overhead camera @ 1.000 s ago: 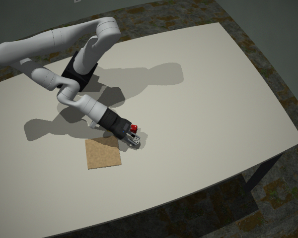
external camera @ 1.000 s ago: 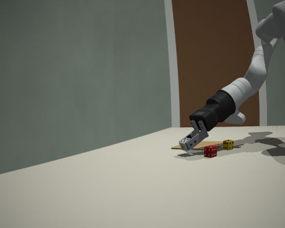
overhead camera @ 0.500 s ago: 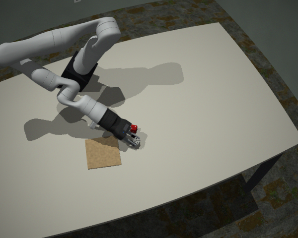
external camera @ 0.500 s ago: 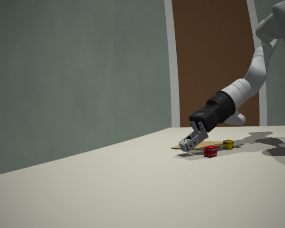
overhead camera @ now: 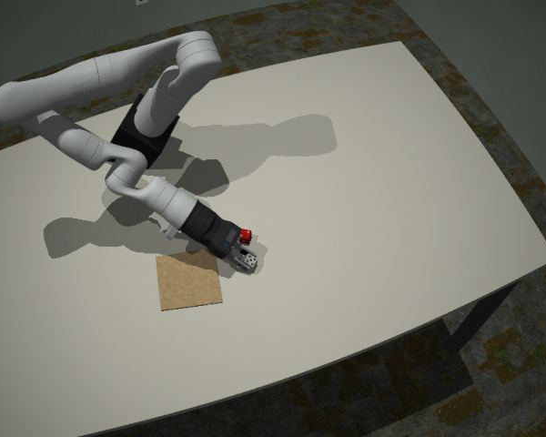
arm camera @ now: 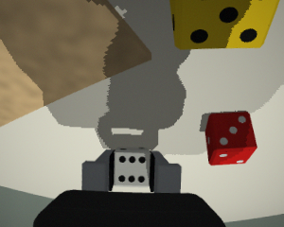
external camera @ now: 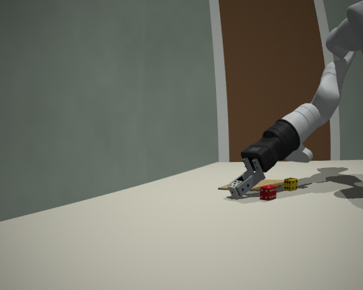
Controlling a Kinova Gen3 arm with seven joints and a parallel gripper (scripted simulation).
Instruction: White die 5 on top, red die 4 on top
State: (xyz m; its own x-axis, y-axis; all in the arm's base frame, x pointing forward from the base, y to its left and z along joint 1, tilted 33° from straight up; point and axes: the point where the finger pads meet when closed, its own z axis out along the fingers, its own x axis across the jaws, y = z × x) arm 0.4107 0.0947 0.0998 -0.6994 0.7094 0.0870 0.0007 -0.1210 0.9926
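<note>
Right now the white die is 10 mm ahead of my hand and 10 mm to the left of it. From my hand the other things lie so: red die: 60 mm behind, 20 mm to the left, 10 mm below; then brown mat: 140 mm to the right, 20 mm below; then yellow die: 100 mm behind, 80 mm to the right, 10 mm below.
</note>
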